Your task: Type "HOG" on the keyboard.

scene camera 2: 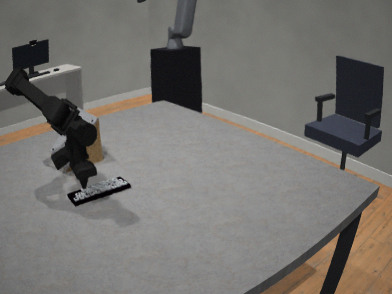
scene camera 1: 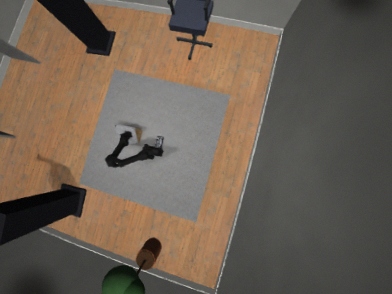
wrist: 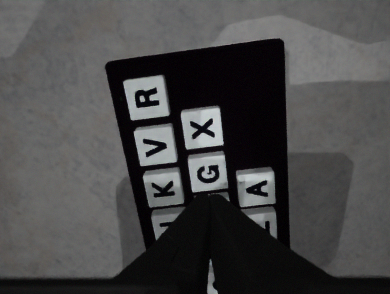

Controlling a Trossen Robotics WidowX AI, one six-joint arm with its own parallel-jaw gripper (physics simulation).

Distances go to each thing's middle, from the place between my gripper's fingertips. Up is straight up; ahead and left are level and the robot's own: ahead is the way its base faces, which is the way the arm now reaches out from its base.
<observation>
The black keyboard [scene camera 2: 101,192] is 50 mm to the left of my hand and 20 mm below it.
</observation>
